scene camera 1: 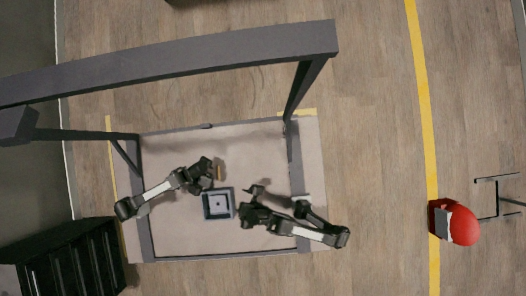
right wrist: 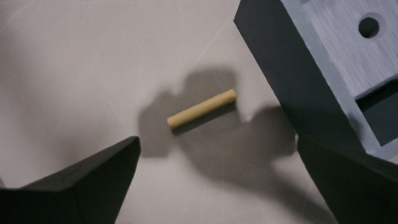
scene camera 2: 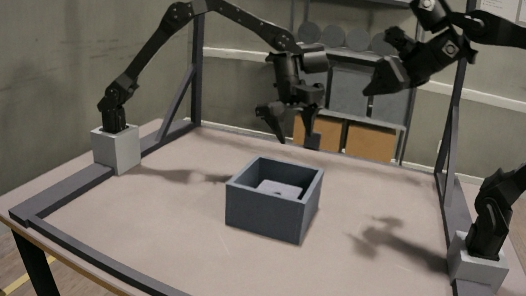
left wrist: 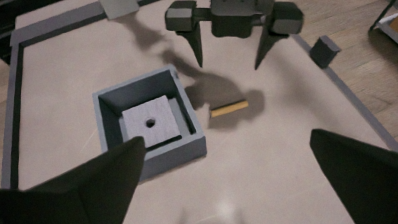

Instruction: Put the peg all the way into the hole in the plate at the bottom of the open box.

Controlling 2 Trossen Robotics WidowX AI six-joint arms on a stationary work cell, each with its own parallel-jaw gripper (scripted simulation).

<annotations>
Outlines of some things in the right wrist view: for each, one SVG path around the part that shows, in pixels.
The right gripper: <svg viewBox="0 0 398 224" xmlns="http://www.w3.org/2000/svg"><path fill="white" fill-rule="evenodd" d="M139 137L130 136L81 160L81 162L79 161L20 188L0 187L0 224L115 224L141 154ZM299 134L297 151L309 176L338 224L398 224L398 164L310 133Z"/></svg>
A grey box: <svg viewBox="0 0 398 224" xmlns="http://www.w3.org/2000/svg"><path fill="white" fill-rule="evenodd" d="M240 1L233 22L298 136L300 133L310 133L387 161L398 155L398 73L353 97L302 5L311 0Z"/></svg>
A tan peg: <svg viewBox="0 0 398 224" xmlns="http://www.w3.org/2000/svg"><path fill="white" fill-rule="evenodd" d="M234 90L230 89L167 118L170 128L173 130L236 101L237 96Z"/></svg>
</annotations>
